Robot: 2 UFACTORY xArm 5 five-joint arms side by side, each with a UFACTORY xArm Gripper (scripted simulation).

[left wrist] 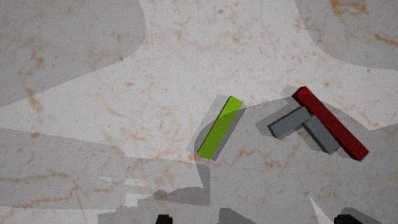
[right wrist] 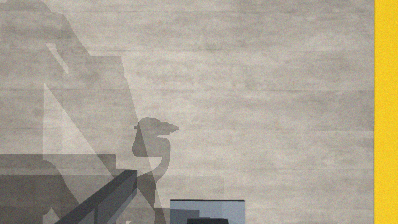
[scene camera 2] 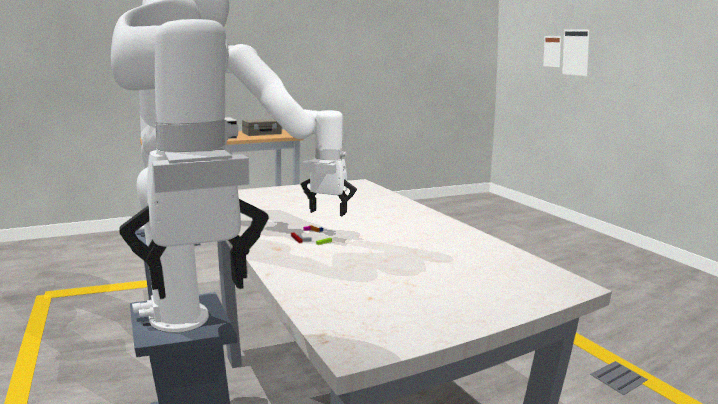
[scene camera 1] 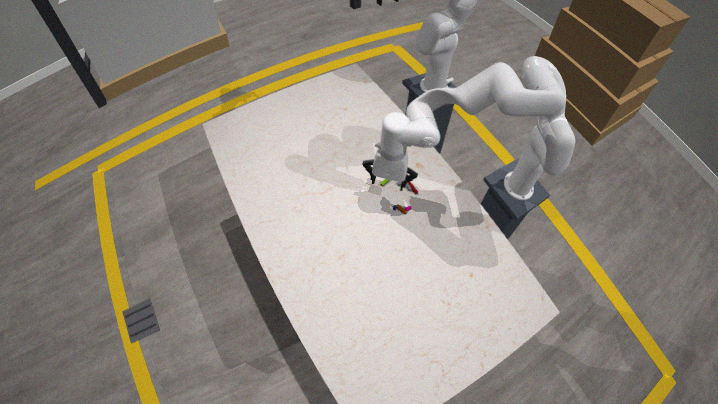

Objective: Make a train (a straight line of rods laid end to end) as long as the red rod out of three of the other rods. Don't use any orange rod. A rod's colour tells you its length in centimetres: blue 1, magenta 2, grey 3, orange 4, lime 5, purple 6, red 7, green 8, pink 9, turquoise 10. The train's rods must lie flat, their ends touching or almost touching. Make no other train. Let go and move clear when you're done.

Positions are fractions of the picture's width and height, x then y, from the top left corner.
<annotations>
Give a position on a red rod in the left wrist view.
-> At 0.88, 0.64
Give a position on a lime rod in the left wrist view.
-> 0.58, 0.49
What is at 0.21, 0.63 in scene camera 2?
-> My right gripper.
</annotations>
